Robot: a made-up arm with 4 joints.
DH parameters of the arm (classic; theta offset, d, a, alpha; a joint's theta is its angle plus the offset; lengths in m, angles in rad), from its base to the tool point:
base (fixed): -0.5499 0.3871 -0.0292 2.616
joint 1: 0 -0.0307 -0.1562 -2.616
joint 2: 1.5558 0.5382 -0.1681 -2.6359
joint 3: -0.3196 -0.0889 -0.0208 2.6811
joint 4: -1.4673 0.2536 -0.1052 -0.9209
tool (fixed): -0.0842 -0.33 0 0
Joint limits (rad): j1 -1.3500..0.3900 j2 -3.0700..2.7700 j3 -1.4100..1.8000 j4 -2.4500..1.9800
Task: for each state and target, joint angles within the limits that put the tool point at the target. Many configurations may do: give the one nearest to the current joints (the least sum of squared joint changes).
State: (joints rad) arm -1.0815 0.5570 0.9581 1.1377
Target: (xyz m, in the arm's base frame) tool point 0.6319 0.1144 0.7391
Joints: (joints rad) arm -1.3500 0.9752 0.2008 0.5092
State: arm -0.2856 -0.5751 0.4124 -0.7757
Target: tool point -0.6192 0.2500 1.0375
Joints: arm 0.2085 -0.7459 0.3861 -0.2442
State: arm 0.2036 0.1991 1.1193 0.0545
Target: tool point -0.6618 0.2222 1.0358
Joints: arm 0.3900 -0.5776 0.7468 0.4145
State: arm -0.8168 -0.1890 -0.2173 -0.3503
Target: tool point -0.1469 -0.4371 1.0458
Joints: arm -0.4705 0.0613 -0.1631 -0.6176
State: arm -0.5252 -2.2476 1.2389 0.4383
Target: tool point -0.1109 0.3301 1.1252
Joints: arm -0.0130 -1.4165 1.4901 -0.5628
